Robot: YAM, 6 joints.
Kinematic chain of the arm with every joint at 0, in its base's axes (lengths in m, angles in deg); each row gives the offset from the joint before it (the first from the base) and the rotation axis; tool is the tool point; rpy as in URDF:
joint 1: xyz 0 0 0.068 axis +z
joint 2: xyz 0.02 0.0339 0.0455 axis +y
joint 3: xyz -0.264 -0.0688 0 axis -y
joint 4: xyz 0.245 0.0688 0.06 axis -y
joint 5: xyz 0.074 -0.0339 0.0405 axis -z
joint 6: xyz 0.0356 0 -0.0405 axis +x
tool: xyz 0 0 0 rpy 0 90 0
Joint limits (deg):
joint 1: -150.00..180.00
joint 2: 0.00..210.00
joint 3: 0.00..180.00
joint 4: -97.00..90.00
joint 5: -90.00..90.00
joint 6: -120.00..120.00
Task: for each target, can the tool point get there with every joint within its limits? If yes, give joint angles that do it. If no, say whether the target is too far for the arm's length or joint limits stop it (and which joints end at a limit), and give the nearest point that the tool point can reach.
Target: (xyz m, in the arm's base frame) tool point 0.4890 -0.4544 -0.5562
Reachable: no: too far | nearest point 0.3450 -0.3206 -0.3039 | short by 0.320 m
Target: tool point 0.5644 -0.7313 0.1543
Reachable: no: too far | nearest point 0.3942 -0.5108 0.1417 | short by 0.279 m
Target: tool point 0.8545 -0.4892 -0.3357
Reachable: no: too far | nearest point 0.5097 -0.2918 -0.1507 | short by 0.438 m
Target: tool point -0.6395 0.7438 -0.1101
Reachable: no: too far | nearest point -0.4104 0.4774 -0.0283 | short by 0.361 m
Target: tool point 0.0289 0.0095 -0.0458
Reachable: yes | joints -114.57 175.35 14.19 7.30 -38.93 -26.02
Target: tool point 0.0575 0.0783 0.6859
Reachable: yes | joints 66.02 74.48 119.74 35.94 35.62 -48.04
